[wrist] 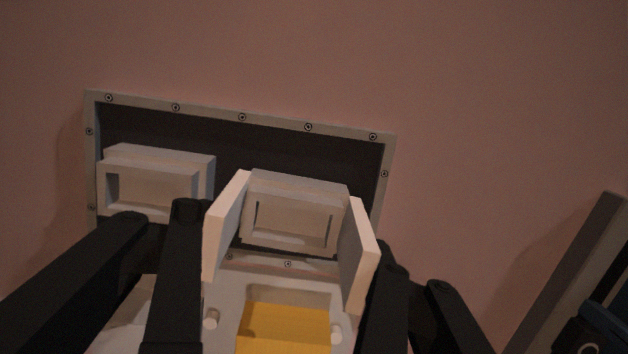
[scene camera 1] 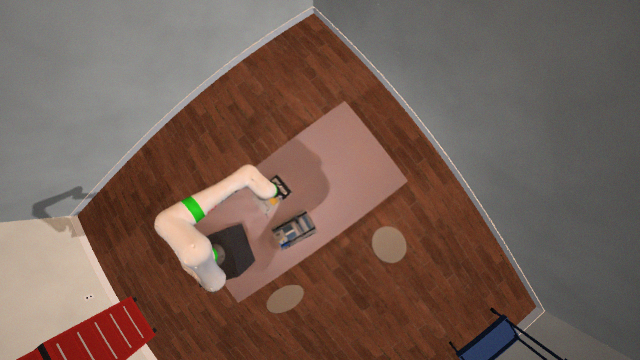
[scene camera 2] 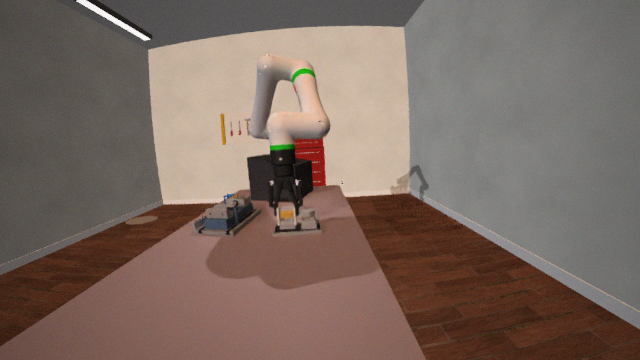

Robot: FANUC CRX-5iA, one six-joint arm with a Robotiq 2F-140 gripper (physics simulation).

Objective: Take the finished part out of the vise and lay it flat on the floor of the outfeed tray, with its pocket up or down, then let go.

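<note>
My gripper is shut on the finished part, a light grey block with a rectangular pocket facing the wrist camera. The part is low over the dark floor of the outfeed tray, near the rim closest to the yellow block. Whether it touches the floor cannot be told. A second grey pocketed part is in the tray beside it. The blue and grey vise stands apart from the tray. In scene camera 1 the arm hides the fingers.
A yellow block sits in a light fixture with pins, right beside the tray. The vise's base rail shows at the right of the wrist view. A dark pedestal stands on the pink table top.
</note>
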